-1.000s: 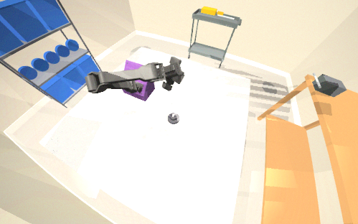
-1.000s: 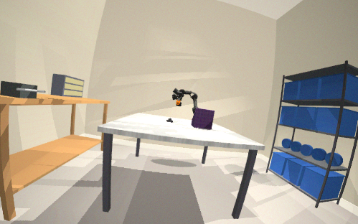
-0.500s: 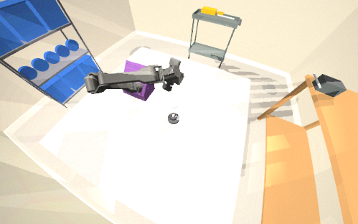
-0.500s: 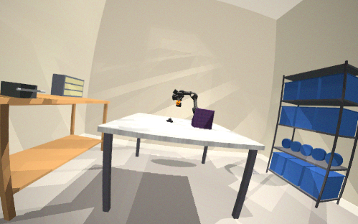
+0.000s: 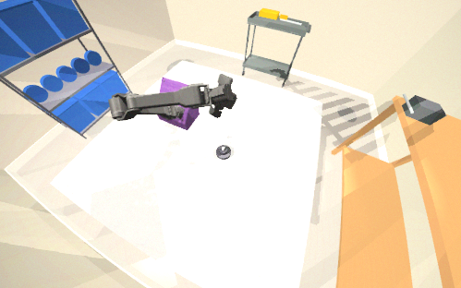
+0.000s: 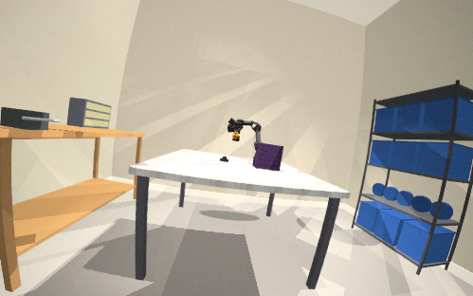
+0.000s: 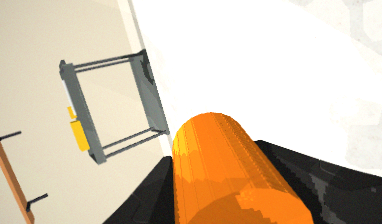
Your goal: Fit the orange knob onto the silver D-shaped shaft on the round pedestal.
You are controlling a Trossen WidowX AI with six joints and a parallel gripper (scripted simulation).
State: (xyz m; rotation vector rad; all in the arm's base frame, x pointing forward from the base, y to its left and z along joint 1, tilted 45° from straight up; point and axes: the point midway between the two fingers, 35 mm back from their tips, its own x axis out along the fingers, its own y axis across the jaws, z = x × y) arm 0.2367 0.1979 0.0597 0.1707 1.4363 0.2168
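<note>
Right now my gripper tip is 30 mm to the left of the orange knob and 20 mm below it. Round my gripper tip: pedestal 80 mm ahead, 170 mm to the right, 210 mm below.
</note>
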